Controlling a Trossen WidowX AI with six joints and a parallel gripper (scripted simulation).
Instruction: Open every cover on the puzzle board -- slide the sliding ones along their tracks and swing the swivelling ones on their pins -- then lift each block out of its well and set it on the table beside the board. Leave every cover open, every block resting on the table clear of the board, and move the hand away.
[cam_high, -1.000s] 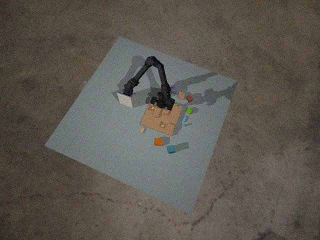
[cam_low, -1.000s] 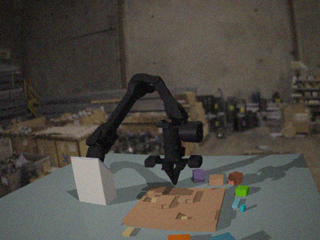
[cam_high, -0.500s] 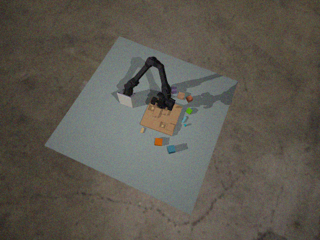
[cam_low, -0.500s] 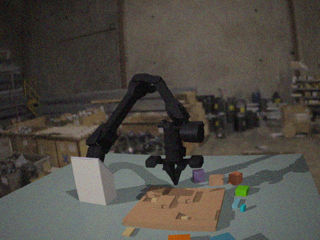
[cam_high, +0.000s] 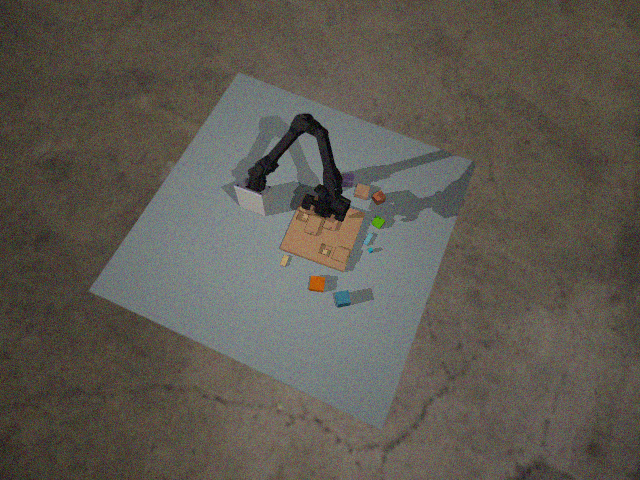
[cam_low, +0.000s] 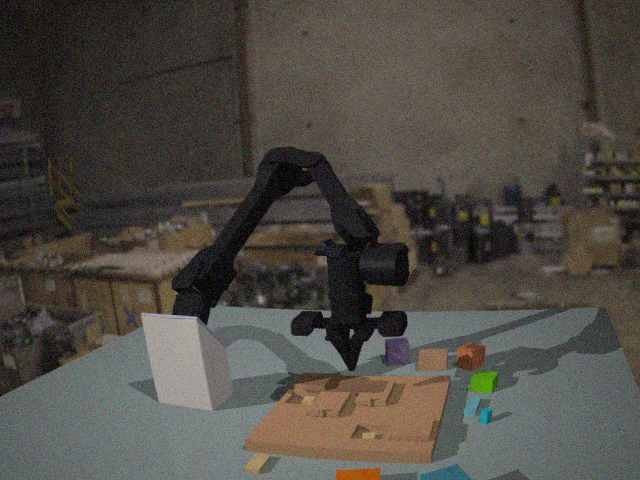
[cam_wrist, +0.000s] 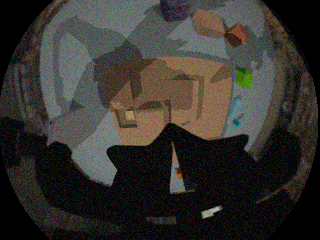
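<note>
My gripper tip is 2 cm short of the tan puzzle board, 3 cm to the left of it and 6 cm above it. From my gripper tip the other things lie so: purple block 2 cm ahead, 25 cm to the left, 6 cm below; then peach block 10 cm ahead, 22 cm to the left, 7 cm below; then light blue bar 21 cm ahead, 2 cm to the left, 8 cm below.
</note>
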